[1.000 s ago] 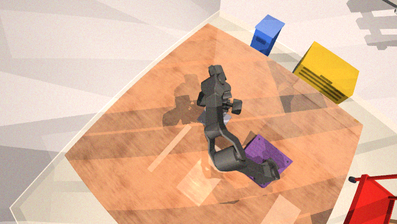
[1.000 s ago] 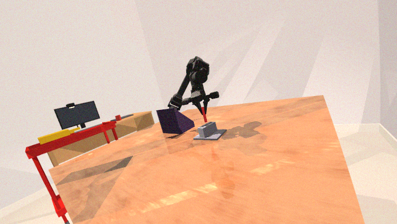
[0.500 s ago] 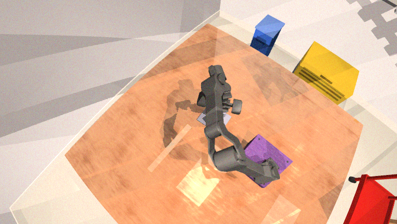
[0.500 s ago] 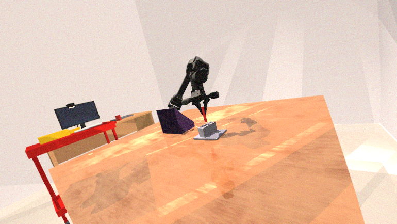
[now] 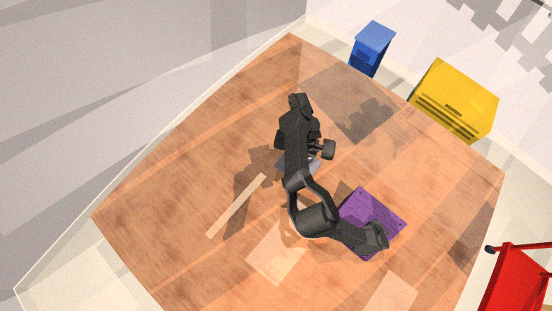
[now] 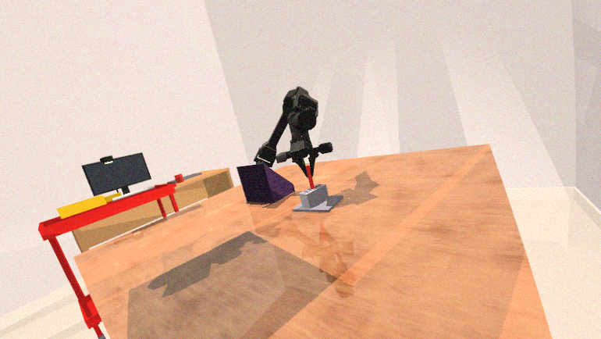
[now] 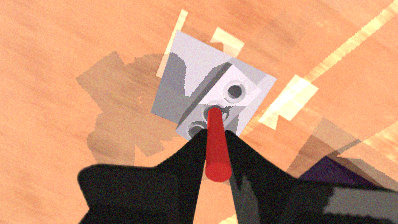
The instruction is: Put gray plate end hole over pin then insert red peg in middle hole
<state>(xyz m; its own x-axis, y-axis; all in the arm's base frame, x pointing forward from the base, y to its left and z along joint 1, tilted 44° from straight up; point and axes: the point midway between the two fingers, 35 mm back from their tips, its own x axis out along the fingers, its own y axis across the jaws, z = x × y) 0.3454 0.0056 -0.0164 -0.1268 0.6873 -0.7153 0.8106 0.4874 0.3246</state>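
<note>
The red peg is right at my gripper tip. Round my gripper tip: flat gray base 90 mm below, 20 mm to the left; gray plate 50 mm below.
</note>
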